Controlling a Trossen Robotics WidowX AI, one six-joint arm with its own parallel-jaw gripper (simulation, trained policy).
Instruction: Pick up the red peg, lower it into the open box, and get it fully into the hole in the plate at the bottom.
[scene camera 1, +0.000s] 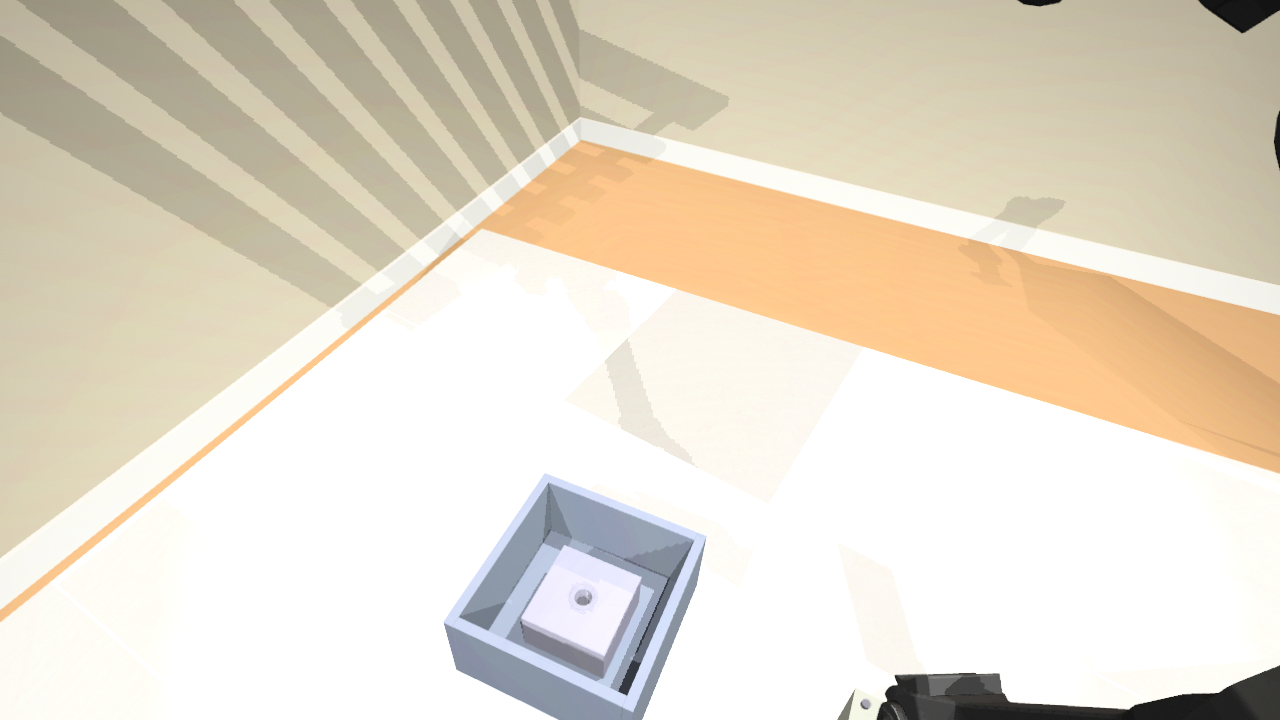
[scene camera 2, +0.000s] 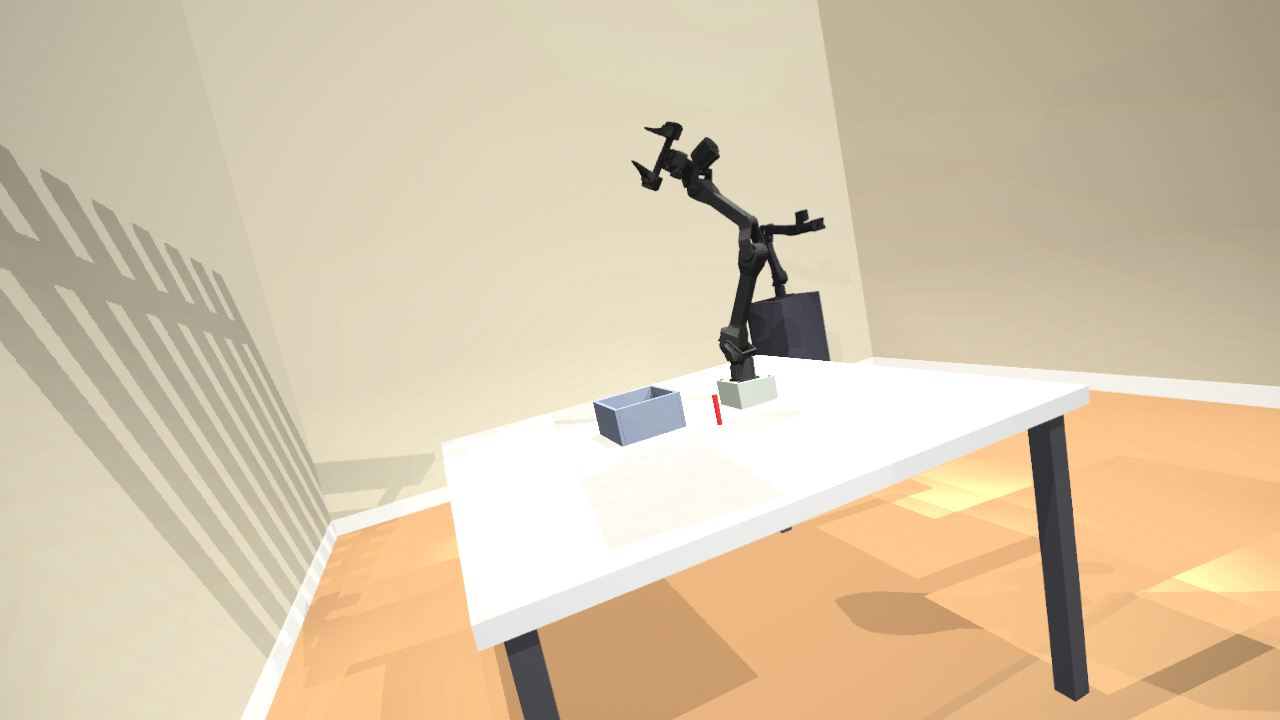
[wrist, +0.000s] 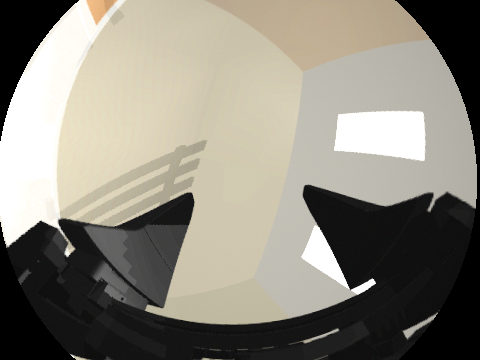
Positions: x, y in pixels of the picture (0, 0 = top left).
Labels:
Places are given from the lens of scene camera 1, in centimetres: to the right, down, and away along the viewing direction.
grey-blue box (scene camera 1: 484, 629): -16, 28, 73
pale plate (scene camera 1: 580, 613): -6, 25, 70

